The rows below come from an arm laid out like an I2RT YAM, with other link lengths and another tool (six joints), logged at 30 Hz.
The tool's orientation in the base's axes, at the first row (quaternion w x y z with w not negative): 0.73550, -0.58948, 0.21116, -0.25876
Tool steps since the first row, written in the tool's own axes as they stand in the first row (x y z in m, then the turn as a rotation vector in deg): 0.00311, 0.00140, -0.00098, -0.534, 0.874, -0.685; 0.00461, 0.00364, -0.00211, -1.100, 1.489, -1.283; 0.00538, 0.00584, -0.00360, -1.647, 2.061, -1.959; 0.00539, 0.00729, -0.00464, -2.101, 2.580, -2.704
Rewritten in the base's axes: 0.00200, -0.00246, -0.00160, -0.722, -0.033, -0.998; 0.00276, -0.00388, -0.00404, -1.448, -0.025, -1.725; 0.00273, -0.00512, -0.00651, -2.214, -0.095, -2.426; 0.00229, -0.00566, -0.00815, -2.957, -0.285, -3.091
